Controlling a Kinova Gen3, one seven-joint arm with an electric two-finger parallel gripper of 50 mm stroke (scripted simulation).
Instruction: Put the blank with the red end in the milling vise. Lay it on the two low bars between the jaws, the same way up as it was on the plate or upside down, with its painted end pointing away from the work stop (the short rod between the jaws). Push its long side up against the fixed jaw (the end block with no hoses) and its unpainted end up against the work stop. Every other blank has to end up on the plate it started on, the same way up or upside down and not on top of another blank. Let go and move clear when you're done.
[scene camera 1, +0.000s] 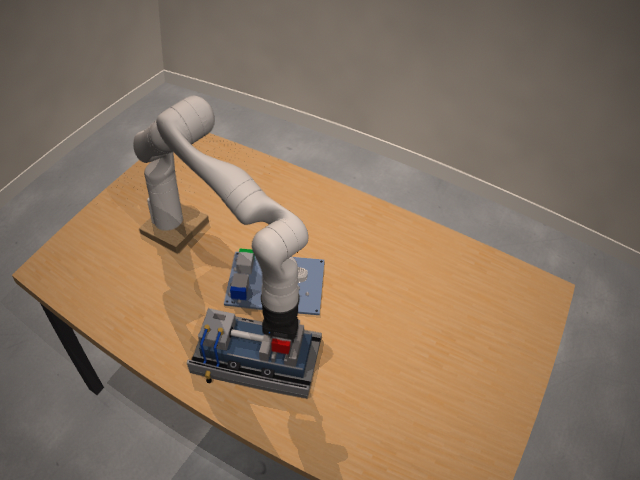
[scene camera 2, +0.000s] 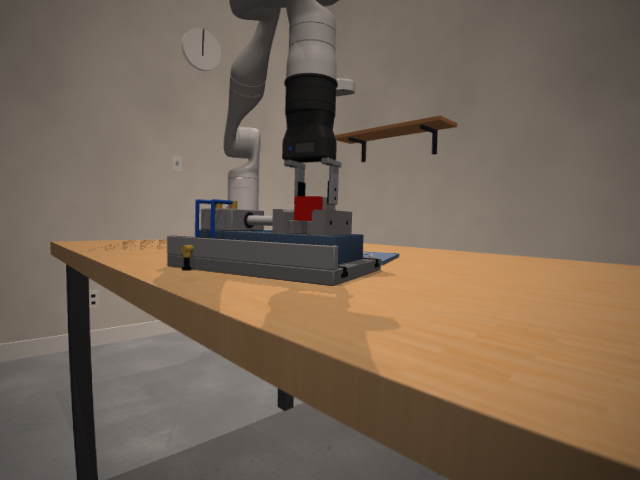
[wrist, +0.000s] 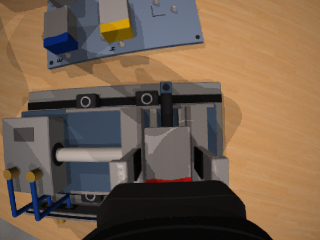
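My gripper is visible in the wrist view (167, 158); scene camera 1 and scene camera 2 show it too. On my gripper, (scene camera 2: 332, 194) and (scene camera 1: 295, 339) are the same spot.
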